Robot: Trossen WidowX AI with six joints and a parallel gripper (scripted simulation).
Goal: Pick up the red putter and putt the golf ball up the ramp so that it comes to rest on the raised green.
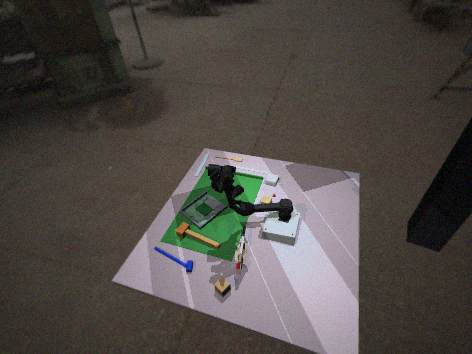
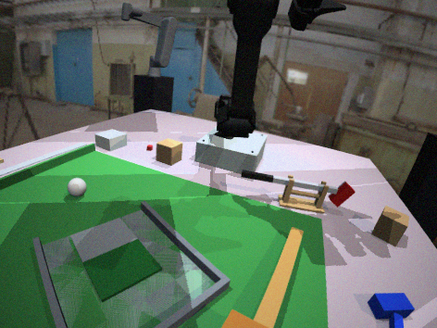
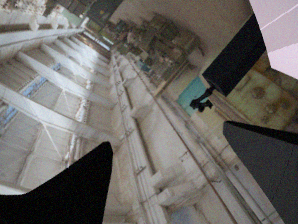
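The red putter is 6 cm behind my gripper tip, 1 cm to the right of it and 43 cm below it. Also, from my gripper tip: red ball 5 cm behind, 53 cm to the right, 48 cm below; then blue mallet 29 cm ahead, 20 cm to the left, 48 cm below; then white golf ball 27 cm ahead, 44 cm to the right, 47 cm below.
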